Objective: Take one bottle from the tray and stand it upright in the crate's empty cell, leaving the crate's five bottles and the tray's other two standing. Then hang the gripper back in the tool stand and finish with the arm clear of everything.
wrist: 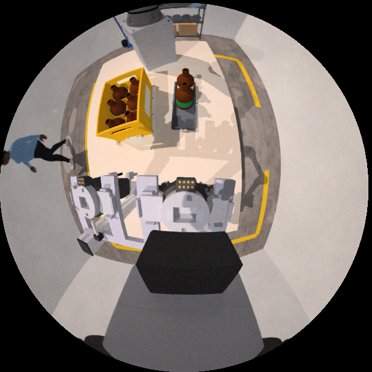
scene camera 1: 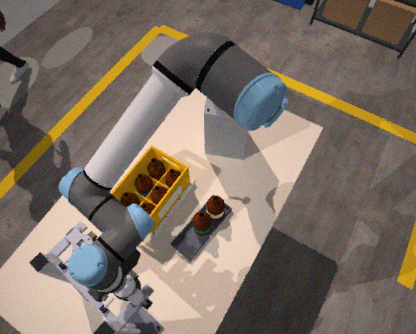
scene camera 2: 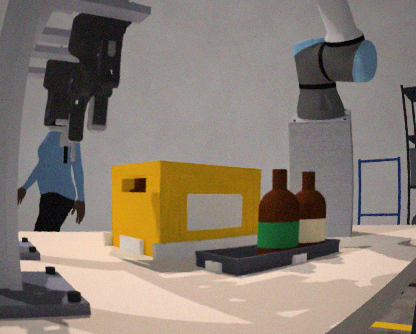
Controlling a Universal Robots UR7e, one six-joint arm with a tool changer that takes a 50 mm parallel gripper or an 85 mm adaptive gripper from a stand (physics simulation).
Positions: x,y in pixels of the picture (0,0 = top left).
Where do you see a tool stand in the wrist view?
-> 109,227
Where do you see a gripper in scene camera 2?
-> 96,41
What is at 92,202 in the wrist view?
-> A gripper.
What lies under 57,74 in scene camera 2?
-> A gripper.
